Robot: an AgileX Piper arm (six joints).
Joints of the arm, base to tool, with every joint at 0 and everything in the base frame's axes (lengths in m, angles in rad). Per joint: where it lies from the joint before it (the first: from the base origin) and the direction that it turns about. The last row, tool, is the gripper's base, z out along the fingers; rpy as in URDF.
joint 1: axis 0 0 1 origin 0 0 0.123
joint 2: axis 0 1 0 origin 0 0 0
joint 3: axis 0 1 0 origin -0.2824 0 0.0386
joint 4: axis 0.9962 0 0.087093 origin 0.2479 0 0.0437
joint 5: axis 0 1 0 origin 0 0 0
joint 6: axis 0.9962 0 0.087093 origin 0.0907 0 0.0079
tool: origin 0 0 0 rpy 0 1.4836 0
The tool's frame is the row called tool.
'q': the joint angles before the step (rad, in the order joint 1, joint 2, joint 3, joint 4, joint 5, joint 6). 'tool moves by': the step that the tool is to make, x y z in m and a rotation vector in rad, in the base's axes. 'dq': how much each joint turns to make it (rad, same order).
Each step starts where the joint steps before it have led.
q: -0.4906, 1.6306, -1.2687, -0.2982, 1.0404, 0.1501
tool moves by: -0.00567, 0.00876, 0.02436, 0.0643, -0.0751, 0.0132
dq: -0.0108, -0.0557, -0.0348, 0.1158, 0.0428, -0.0643
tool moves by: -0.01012, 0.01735, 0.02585, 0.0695, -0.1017, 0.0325
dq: 0.0000, -0.0827, -0.0084, 0.1305, 0.0294, -0.0574
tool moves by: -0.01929, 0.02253, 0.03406, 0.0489, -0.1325, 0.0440
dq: 0.0000, -0.1184, -0.0036, 0.1274, 0.0297, -0.0520
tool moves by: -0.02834, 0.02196, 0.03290, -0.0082, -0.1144, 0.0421
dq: 0.0000, -0.1319, 0.0000, 0.0665, 0.0315, -0.0373
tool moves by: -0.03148, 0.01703, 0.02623, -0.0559, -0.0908, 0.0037
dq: 0.0000, -0.1237, 0.0000, -0.0035, 0.0177, -0.0025
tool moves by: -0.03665, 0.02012, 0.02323, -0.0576, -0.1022, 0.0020
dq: 0.0000, -0.1340, 0.0000, -0.0006, 0.0169, 0.0000
